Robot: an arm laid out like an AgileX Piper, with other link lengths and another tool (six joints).
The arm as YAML. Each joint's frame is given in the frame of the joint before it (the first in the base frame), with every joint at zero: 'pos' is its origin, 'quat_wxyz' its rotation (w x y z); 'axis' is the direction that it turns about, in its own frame. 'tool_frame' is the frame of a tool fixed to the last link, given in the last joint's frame.
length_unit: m
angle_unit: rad
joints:
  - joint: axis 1
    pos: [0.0, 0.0, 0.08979]
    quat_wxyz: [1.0, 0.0, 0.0, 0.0]
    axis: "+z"
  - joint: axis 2
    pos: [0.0, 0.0, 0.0]
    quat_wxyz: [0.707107, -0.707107, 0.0, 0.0]
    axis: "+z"
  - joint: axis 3
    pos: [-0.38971, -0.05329, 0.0]
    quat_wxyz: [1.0, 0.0, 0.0, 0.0]
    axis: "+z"
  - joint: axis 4
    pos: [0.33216, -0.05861, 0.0]
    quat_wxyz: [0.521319, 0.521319, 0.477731, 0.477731]
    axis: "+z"
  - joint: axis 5
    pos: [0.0, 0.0, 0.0]
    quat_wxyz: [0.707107, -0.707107, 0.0, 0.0]
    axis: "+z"
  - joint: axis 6
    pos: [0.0, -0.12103, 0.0]
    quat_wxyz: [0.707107, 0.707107, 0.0, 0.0]
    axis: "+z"
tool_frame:
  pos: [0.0, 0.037, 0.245]
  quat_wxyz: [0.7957, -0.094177, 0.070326, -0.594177]
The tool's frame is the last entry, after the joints.
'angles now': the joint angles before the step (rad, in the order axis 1, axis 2, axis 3, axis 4, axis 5, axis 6). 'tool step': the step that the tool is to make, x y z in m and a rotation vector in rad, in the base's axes. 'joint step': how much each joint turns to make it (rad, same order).
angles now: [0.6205 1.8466 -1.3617 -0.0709 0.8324 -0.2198]
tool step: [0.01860 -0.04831 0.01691 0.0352 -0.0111 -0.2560]
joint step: [-0.0595 -0.0678 0.0573 -0.0621 -0.0006 0.2351]
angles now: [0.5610 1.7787 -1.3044 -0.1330 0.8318 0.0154]
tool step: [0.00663 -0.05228 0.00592 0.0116 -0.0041 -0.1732]
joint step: [-0.0659 -0.0596 0.0673 -0.0410 -0.0022 0.1322]
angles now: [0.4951 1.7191 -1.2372 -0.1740 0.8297 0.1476]
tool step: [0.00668 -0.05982 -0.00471 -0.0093 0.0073 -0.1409]
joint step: [-0.0876 -0.0321 0.0533 -0.0315 -0.0008 0.0707]
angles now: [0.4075 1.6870 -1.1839 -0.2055 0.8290 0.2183]
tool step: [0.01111 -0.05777 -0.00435 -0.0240 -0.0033 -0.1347]
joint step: [-0.0802 -0.0084 0.0244 -0.0540 0.0035 0.0815]
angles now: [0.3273 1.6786 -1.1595 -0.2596 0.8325 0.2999]
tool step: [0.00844 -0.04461 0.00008 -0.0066 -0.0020 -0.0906]
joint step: [-0.0774 -0.0032 0.0047 -0.0141 0.0024 0.0199]
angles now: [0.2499 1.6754 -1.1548 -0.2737 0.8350 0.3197]
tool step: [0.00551 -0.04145 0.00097 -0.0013 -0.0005 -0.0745]
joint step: [-0.0785 -0.0021 0.0000 0.0002 0.0011 -0.0047]
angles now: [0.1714 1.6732 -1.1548 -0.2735 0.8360 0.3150]
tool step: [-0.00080 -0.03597 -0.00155 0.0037 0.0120 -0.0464]
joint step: [-0.0776 0.0000 0.0000 0.0210 0.0030 -0.0437]
